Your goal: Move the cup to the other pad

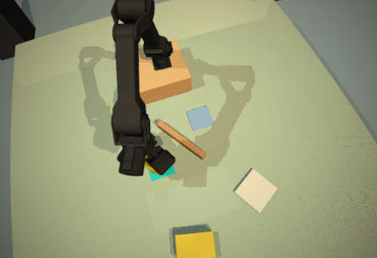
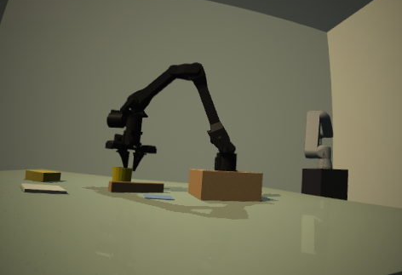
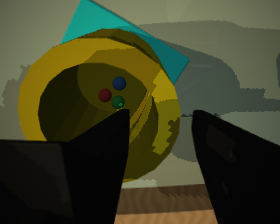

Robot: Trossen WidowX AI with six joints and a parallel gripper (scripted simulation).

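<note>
Now: gripper tip 30 mm above the yellow cup, 20 mm short of it and 10 mm to the right of it. Also, from my gripper tip: cyan pad (70 mm below, 30 mm ahead, 20 mm to the left); green marble (50 mm below, 20 mm to the left, 10 mm ahead); red marble (50 mm below, 20 mm to the left, 20 mm ahead).
</note>
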